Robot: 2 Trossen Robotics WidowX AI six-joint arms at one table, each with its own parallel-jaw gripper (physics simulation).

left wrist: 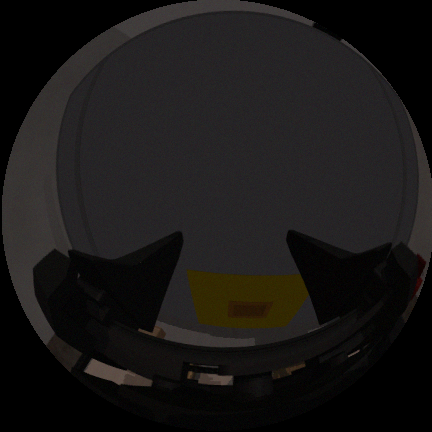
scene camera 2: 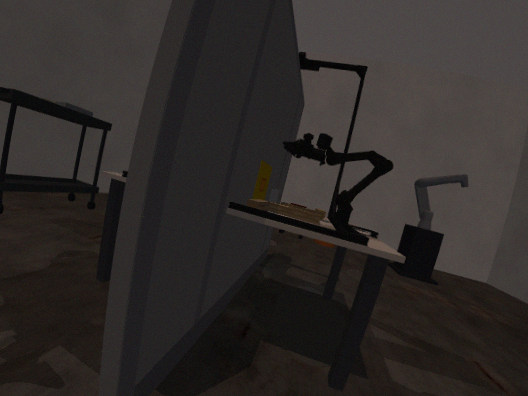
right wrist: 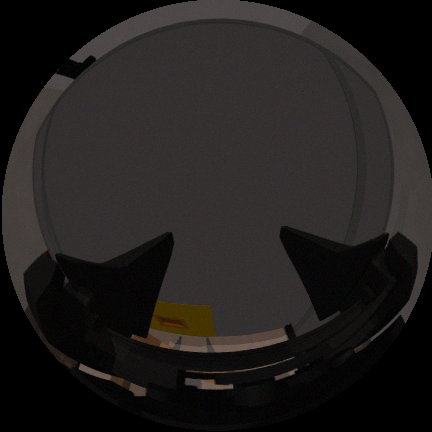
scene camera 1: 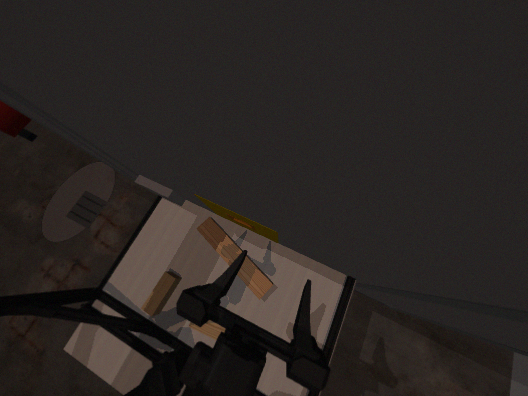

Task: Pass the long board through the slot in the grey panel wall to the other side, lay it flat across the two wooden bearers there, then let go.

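Where they show: left gripper, fingertip midpoint: (left wrist: pixel 235 236) (scene camera 2: pixel 283 144); right gripper, fingertip midpoint: (right wrist: pixel 227 234) (scene camera 1: pixel 276 264); left arm's base at its link origin: (scene camera 2: pixel 340 222); right arm's base at its link origin: (scene camera 1: pixel 180 362).
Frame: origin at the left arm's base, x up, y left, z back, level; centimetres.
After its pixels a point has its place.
The grey panel wall (scene camera 1: pixel 280 110) @[z -48.3, x 61.2, y 12.4 cm] (scene camera 2: pixel 225 125) @[z -43.3, x 22.0, y 53.6 cm] (left wrist: pixel 240 140) @[z -43.2, x 39.9, y 3.1 cm] (right wrist: pixel 215 140) @[z -48.2, x 50.5, y 14.5 cm] has a slot (left wrist: pixel 249 310) @[z -44.5, x 6.2, y -1.2 cm] (right wrist: pixel 171 321) @[z -47.1, x 6.2, y -1.4 cm] in a yellow plate (scene camera 1: pixel 265 232) @[z -48.2, x 9.4, y 7.6 cm] (scene camera 2: pixel 262 171) @[z -43.2, x 15.2, y 6.0 cm] (left wrist: pixel 210 295) @[z -43.2, x 13.4, y 7.6 cm] (right wrist: pixel 202 320) @[z -48.2, x 11.6, y 9.1 cm]. In scene camera 1 a long brown board (scene camera 1: pixel 220 243) @[z -56.9, x 2.0, y -5.4 cm] lies slantwise near the wall. Two shorter wooden blocks (scene camera 1: pixel 162 294) @[z -78.2, x 2.5, y -14.1 cm] (scene camera 1: pixel 206 328) @[z -79.2, x 4.4, y 3.4 cm] lie apart from it. My right gripper (scene camera 1: pixel 276 266) @[z -55.5, x 41.5, y 15.2 cm] (right wrist: pixel 227 234) @[z -55.5, x 41.5, y 15.2 cm] is open and empty above that table. My left gripper (scene camera 2: pixel 285 145) @[z -36.6, x 30.8, y 3.5 cm] (left wrist: pixel 235 236) @[z -36.6, x 30.8, y 3.5 cm] is open and empty, raised and facing the wall. Wooden pieces (scene camera 2: pixel 295 211) @[z -21.8, x 0.9, y 15.6 cm] lie below it; which are bearers is unclear.
The right arm's table (scene camera 1: pixel 145 240) @[z -67.7, x -1.9, y -32.2 cm] has black rails at its sides. The left arm's table (scene camera 2: pixel 387 249) @[z 11.6, x -1.9, y 33.3 cm] stands against the wall's other side. A black camera post (scene camera 2: pixel 351 122) @[z -3.7, x 62.6, y -34.2 cm] rises behind the left arm. A wheeled cart (scene camera 2: pixel 55 115) and a grey arm on a stand (scene camera 2: pixel 422 252) are farther off.
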